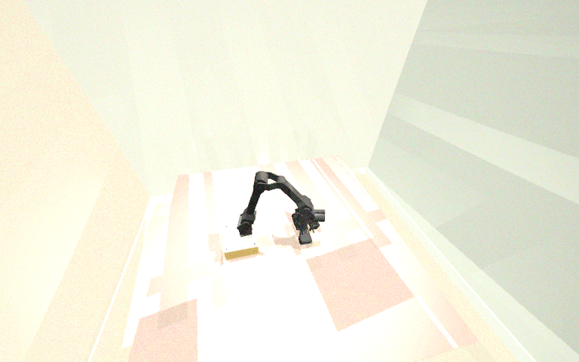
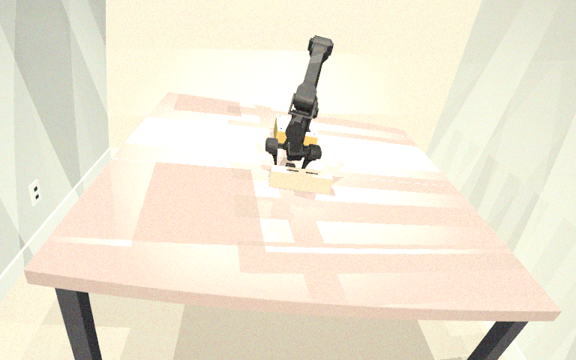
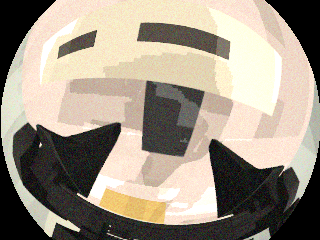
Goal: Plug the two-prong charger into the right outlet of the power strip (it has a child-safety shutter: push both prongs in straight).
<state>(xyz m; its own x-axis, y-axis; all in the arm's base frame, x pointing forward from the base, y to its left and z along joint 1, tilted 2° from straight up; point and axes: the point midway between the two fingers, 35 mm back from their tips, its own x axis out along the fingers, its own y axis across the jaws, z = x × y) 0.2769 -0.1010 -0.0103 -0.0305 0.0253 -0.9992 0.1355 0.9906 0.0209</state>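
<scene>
The two-prong charger is 4 cm ahead of my gripper tip and 1 cm above it.
</scene>
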